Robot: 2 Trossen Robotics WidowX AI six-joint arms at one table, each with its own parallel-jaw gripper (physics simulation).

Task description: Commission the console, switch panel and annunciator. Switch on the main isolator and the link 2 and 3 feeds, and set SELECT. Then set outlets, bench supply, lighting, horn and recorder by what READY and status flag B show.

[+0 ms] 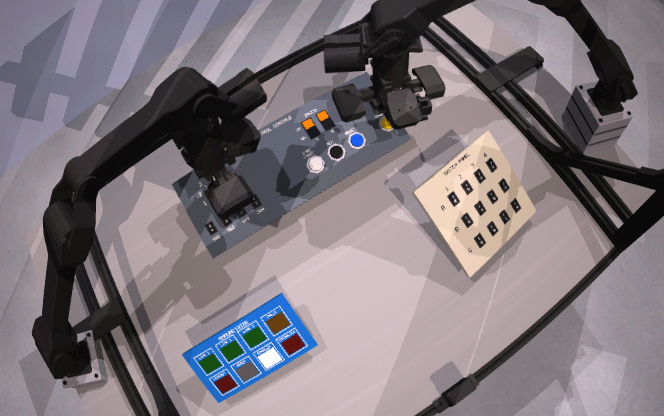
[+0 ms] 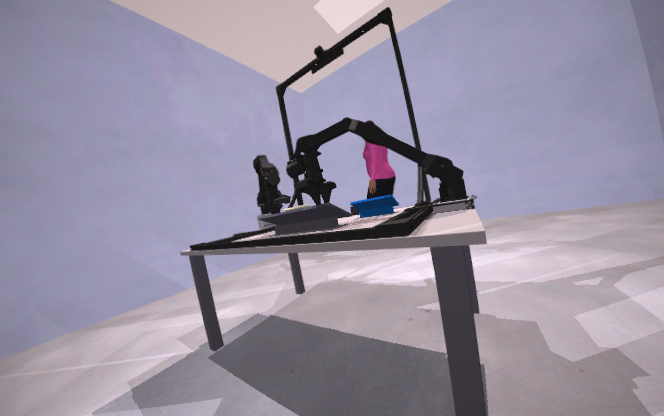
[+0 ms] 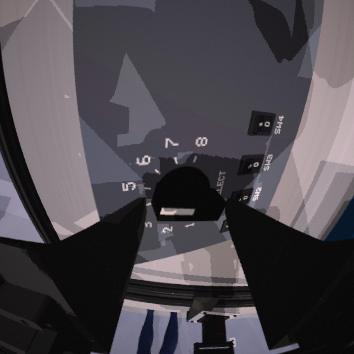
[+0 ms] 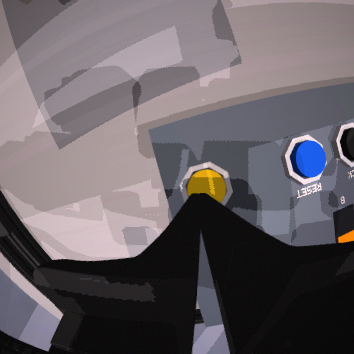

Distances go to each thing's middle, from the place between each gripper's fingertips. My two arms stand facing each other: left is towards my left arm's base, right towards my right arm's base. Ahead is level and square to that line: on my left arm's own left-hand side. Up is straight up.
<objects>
My right gripper is now 10 mm to the right of the yellow ENABLE button (image 4: 206, 180). From my right hand the other things lie so: blue RESET button (image 4: 307, 158) 20 mm behind, 70 mm to the left; then rotary SELECT knob (image 3: 183, 194) 320 mm to the left, 20 mm above.
My left gripper is now right at the rotary SELECT knob. Also, from my left hand: blue RESET button (260 mm to the right, 20 mm below, 10 mm behind); yellow ENABLE button (320 mm to the right, 30 mm below).
</objects>
